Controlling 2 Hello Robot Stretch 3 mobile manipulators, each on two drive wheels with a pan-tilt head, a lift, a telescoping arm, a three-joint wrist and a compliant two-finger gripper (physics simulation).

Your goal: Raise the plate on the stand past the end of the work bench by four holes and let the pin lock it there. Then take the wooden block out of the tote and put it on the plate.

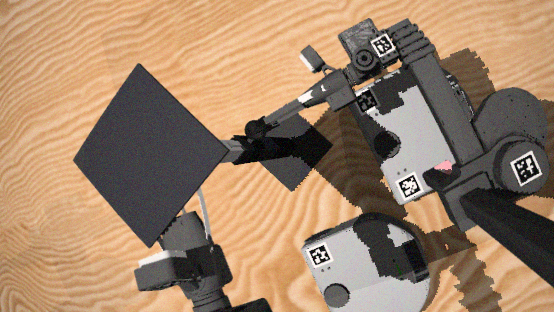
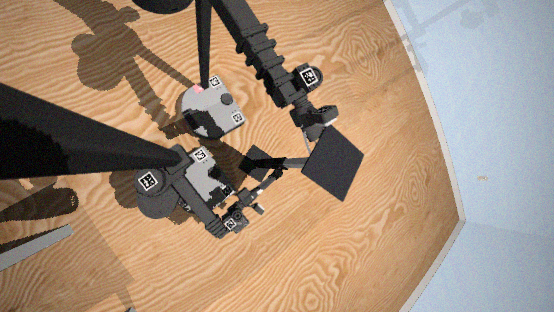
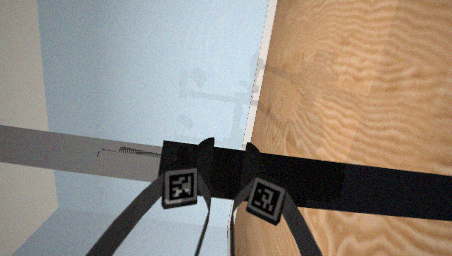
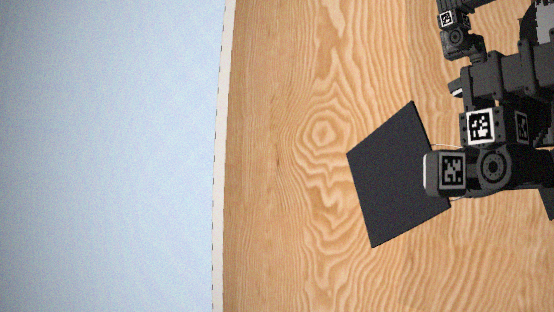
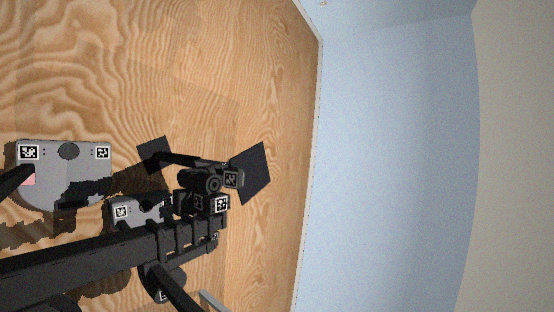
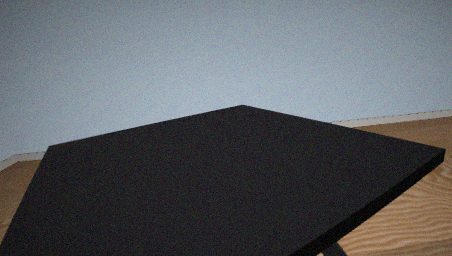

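Note:
The dark square plate (image 1: 150, 155) (image 2: 334, 162) (image 4: 395, 185) (image 5: 252, 172) (image 6: 225, 185) sits atop the stand (image 1: 232, 150) (image 2: 297, 162) (image 3: 100, 150) (image 5: 187, 160). Its post has a grey upper part and a black sleeve. The r1 gripper (image 1: 256, 131) (image 3: 230, 150) is at the black sleeve. Its fingertips stand a small gap apart, apparently shut on the pin, which is black on black and hard to make out. The r2 gripper (image 1: 194, 206) reaches under the plate from one side; its fingertips are hidden by the plate. The tote and wooden block do not show.
The r1 base (image 1: 420, 130) (image 2: 205, 175) (image 5: 135, 210) and the r2 base (image 1: 365, 265) (image 2: 215, 110) (image 5: 50, 165) stand close together beside the stand's dark foot (image 1: 297, 170) (image 5: 152, 146). A pale blue wall (image 2: 510, 150) (image 4: 105, 150) (image 5: 390, 150) rises beyond the plate. A grey bar (image 2: 37, 247) lies at the lower left.

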